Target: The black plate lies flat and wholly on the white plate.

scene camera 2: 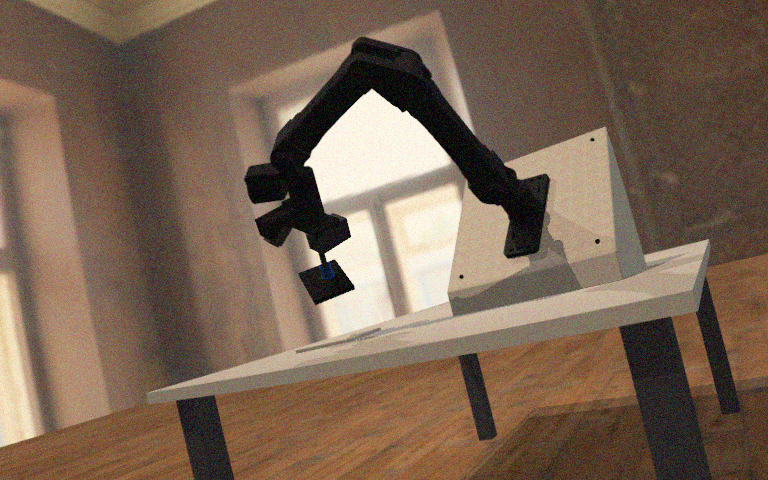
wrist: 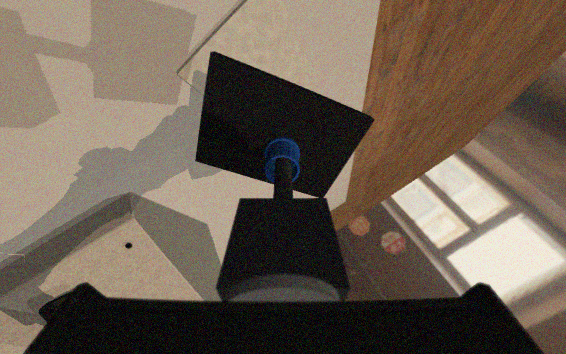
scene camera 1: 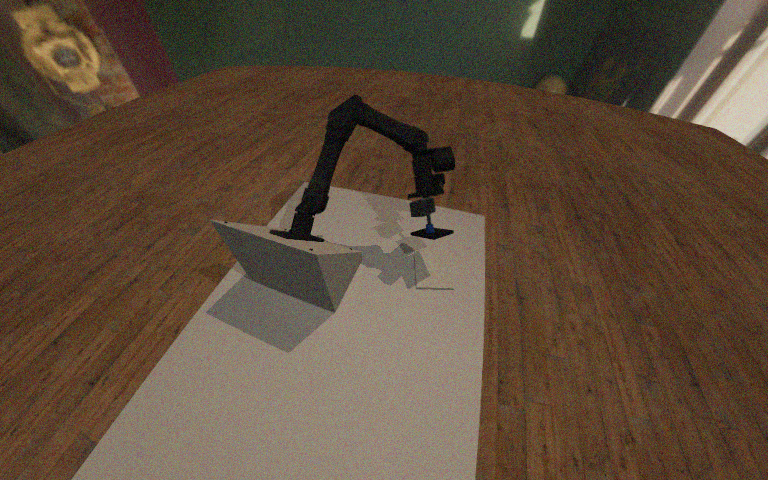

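Pixels of known places: hand at its tool point: (scene camera 2: 329, 280) (wrist: 283, 147) (scene camera 1: 430, 235); arm's base at its link origin: (scene camera 2: 528, 215) (scene camera 1: 299, 237).
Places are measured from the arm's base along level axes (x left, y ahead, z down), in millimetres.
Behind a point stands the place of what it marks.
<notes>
My gripper, a blue suction cup (scene camera 1: 429, 228) (scene camera 2: 326, 270) (wrist: 282, 160) @[x 201, y 377, z 24 mm], is shut on the square black plate (scene camera 1: 442, 232) @[x 201, y 411, z -5 mm] (scene camera 2: 321, 291) @[x 248, y 359, z 45 mm] (wrist: 240, 110) @[x 242, y 357, z 42 mm]. The black plate hangs from the cup well above the white table, apart from it, and looks tilted in scene camera 2. The white plate (scene camera 1: 438, 271) @[x 163, y 437, z 149 mm] (scene camera 2: 338, 340) @[x 227, y 366, z 149 mm] (wrist: 285, 45) @[x 212, y 450, z 149 mm] lies flat on the table and blends with its colour; thin dark edges mark two of its sides in scene camera 1. In the wrist view the black plate hides part of the white plate, and one white plate corner shows beyond its upper left edge.
A pale wedge-shaped block (scene camera 1: 271, 263) @[x -129, y 7, z -27 mm] (scene camera 2: 583, 186) @[x -30, y -113, z -26 mm] (wrist: 100, 265) @[x 79, y 81, z 81 mm] carries the arm's base on its sloping face. The white table (scene camera 1: 339, 396) @[x -321, y 304, z 155 mm] (scene camera 2: 396, 342) @[x 401, y 73, z 155 mm] (wrist: 30, 160) @[x 216, y 140, z 156 mm] has its right edge near the plates in scene camera 1. Arm shadows fall beside the white plate.
</notes>
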